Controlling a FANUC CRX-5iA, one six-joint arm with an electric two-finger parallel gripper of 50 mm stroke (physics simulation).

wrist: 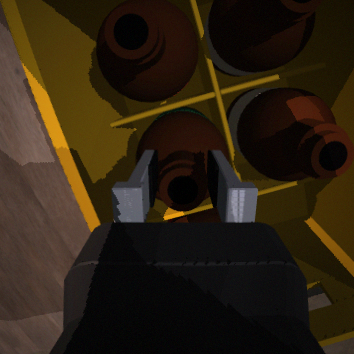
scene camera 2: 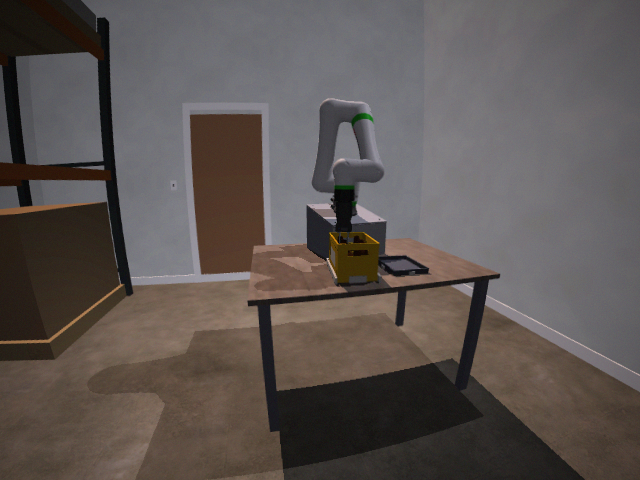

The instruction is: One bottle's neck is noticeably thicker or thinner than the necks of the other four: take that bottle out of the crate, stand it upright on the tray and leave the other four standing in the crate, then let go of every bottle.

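Frame: origin at the arm's base, x ahead, y left, z up, level; centimetres.
Seen in the pictures: gripper, fingertip midpoint: (wrist: 182, 166) (scene camera 2: 343, 243).
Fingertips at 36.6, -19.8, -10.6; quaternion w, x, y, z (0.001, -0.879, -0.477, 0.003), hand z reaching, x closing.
Offsets run from my fingertips to a thing's middle, as dx, dy, dz. "spot": to the spot under its first point. Level surfaces: height alone.
The yellow crate @[+2.0, +3.3, -5.7] (scene camera 2: 355, 269) (wrist: 65, 150) stands on the table and holds brown bottles in divided compartments. My gripper (scene camera 2: 343, 238) (wrist: 182, 166) points down into it and is shut on the neck of one brown bottle @[+0.7, -0.4, -5.9] (wrist: 180, 135), which has a green edge behind its shoulder. In the wrist view, another bottle @[-7.5, +1.9, -5.9] (wrist: 150, 75) stands at the upper left, one @[-5.1, +10.0, -5.9] (wrist: 250, 42) at the upper right and one @[+3.5, +7.6, -5.9] (wrist: 275, 130) at the right. A sliver of a further bottle @[+8.9, -3.2, -5.9] (wrist: 192, 219) shows below the held one, mostly hidden by the gripper. The black tray @[spot: +16.6, +24.3, -13.6] (scene camera 2: 403, 273) lies right of the crate.
The yellow dividers @[+2.0, +3.3, -9.3] (wrist: 217, 95) run close around the held bottle. The crate walls rise around the bottles. A grey box-shaped base (scene camera 2: 369, 229) stands behind the crate on the wooden table @[dz -14.4] (scene camera 2: 294, 284). A tall rack (scene camera 2: 107, 103) stands far left.
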